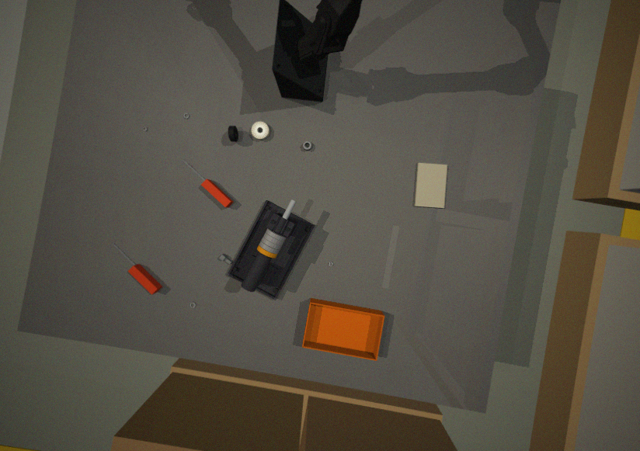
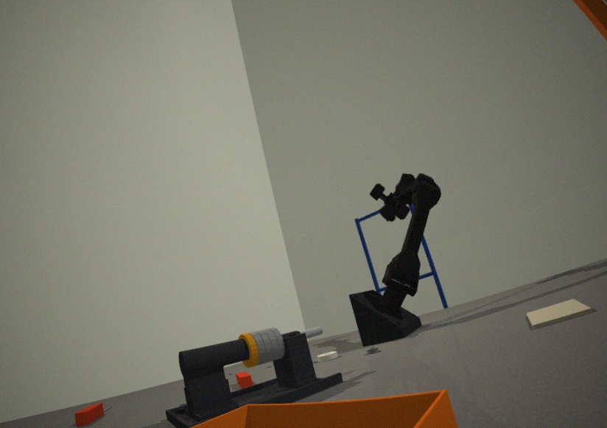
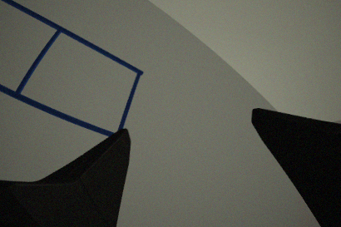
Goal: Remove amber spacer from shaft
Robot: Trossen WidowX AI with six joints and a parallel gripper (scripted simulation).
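My gripper tip is now 97 cm short of the shaft, 17 cm to the right of it and 43 cm above it. Also, from my gripper tip: beige plate: 75 cm ahead, 54 cm to the left, 50 cm below; then black ring: 73 cm ahead, 1 cm to the right, 49 cm below; then amber spacer: 101 cm ahead, 16 cm to the left, 43 cm below.
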